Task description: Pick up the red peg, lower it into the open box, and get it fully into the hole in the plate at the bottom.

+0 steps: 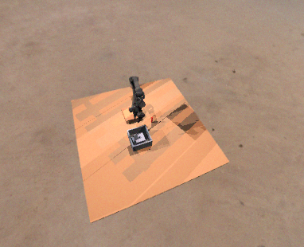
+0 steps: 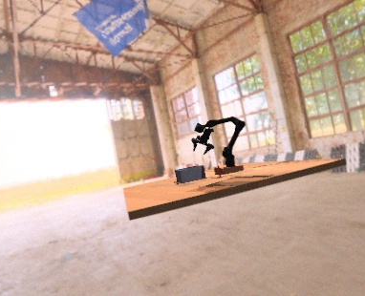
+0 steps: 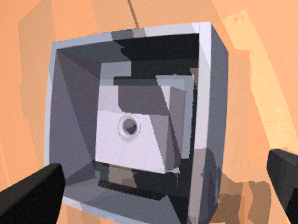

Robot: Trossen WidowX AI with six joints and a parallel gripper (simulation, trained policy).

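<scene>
Right now the red peg is 100 mm behind my gripper tip, 180 mm to the left of it and 160 mm below it. From my gripper tip the other things lie so: box: 100 mm ahead, 10 mm to the left, 170 mm below; grey plate: 100 mm ahead, 10 mm to the left, 150 mm below.
</scene>
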